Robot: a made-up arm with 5 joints.
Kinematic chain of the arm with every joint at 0, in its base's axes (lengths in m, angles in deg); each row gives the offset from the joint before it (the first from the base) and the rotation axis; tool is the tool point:
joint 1: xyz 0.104 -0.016 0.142 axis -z
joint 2: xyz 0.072 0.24 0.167 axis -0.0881 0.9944 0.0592
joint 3: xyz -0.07 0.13 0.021 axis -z
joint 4: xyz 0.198 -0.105 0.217 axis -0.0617 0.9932 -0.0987
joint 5: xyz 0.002 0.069 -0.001 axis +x
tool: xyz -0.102 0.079 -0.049
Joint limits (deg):
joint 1: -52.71..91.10
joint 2: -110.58..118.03
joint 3: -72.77..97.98
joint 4: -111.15..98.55
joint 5: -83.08..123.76
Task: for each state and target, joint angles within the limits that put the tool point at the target. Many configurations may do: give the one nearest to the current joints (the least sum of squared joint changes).
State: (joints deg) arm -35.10 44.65 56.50 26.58 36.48
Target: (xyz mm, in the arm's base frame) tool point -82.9 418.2 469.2
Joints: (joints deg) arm -52.71 35.62 16.28 9.25 20.80
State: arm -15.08 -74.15 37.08 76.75 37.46
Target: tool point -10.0 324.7 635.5
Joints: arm -6.47 -50.87 15.87 82.57 43.01
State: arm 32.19 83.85 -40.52 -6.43 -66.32
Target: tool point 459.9 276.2 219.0
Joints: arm 31.94 97.00 -42.97 -24.02 -71.65
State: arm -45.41 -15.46 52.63 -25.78 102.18
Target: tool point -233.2 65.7 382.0
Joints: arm -45.73 -58.47 63.12 -39.28 114.14
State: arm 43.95 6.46 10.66 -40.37 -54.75
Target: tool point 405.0 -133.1 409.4
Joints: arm 76.88 0.87 19.45 -52.07 -61.00
